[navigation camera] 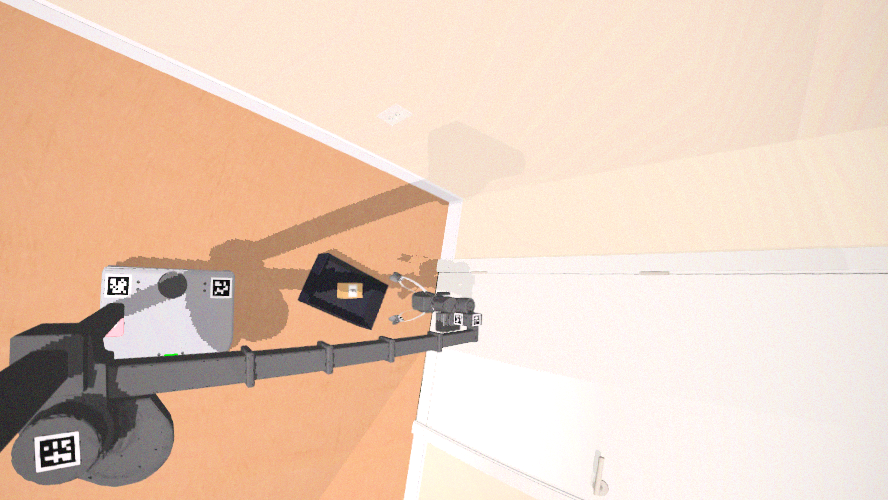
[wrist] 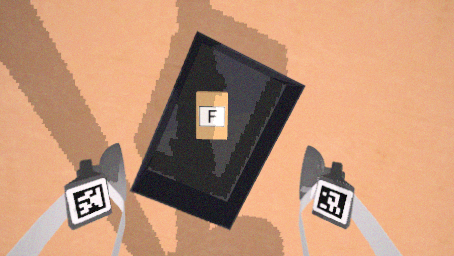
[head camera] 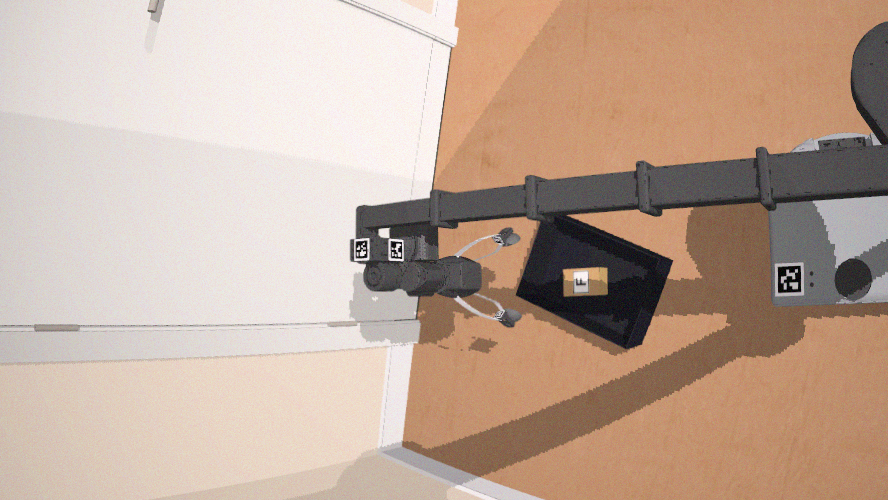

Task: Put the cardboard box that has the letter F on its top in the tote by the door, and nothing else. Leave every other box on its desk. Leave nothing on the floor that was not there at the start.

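Frame: origin at the robot's base, x ahead, y left, z up, level; centimetres.
Seen in the pictures: gripper, fingertip midpoint: (navigation camera: 391, 297) (head camera: 516, 277); robot's base, link origin: (navigation camera: 172, 283) (head camera: 850, 277).
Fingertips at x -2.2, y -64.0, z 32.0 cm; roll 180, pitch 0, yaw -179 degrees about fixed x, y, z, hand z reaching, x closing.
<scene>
Offsets run from my fingertips to a thing's top centre. "spot": to the spot under its first point.
The cardboard box with the letter F on its top @(spot: dx +0.8, dy +4.0, dz -26.6 cm) (head camera: 594, 281) (navigation camera: 349, 290) (wrist: 212, 131) lies inside the black tote, letter up, apart from the fingers. The tote @(dx +0.1, dy +4.0, dz -21.9 cm) (head camera: 641, 327) (navigation camera: 315, 276) (wrist: 260, 165) stands on the floor near the white door. My gripper (head camera: 508, 277) (navigation camera: 395, 298) (wrist: 215, 163) is open, with its fingers wide apart and no box between them. In the head view it is to the left of the tote, toward the door; in the wrist view the tote lies below and ahead of it.
The white door (head camera: 217, 217) (navigation camera: 652, 372) and its frame are beside the wrist. The wall (head camera: 186, 422) (navigation camera: 559, 93) meets the door side at a corner. My extended arm (head camera: 590, 189) (navigation camera: 285, 366) passes over the floor beside the tote, and my base (head camera: 832, 248) (navigation camera: 155, 316) stands on its other side.
</scene>
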